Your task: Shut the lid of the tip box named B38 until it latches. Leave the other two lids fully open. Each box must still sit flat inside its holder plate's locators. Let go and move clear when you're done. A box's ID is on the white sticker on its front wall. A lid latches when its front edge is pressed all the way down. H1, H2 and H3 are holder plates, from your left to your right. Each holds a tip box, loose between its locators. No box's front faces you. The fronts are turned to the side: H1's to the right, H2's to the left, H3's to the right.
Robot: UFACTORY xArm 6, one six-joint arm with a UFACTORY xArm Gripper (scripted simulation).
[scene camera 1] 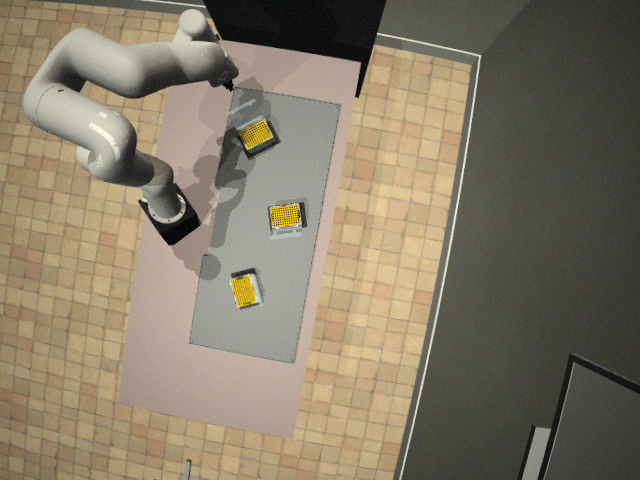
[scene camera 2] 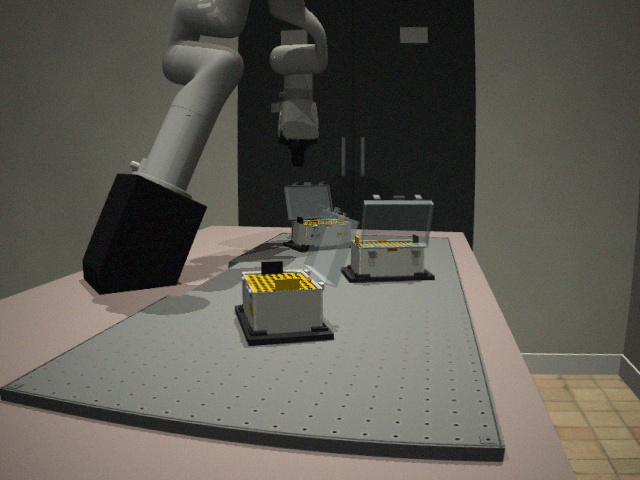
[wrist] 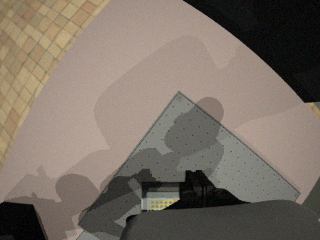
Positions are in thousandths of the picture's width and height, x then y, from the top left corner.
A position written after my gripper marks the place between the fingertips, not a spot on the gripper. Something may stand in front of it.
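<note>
There is a tip box (scene camera 2: 471,489) here, along with a tip box (scene camera 2: 605,472) and a tip box (scene camera 2: 449,649). And then there is my own gripper (scene camera 2: 466,347), which I can see in the wrist view as well (wrist: 602,765).
</note>
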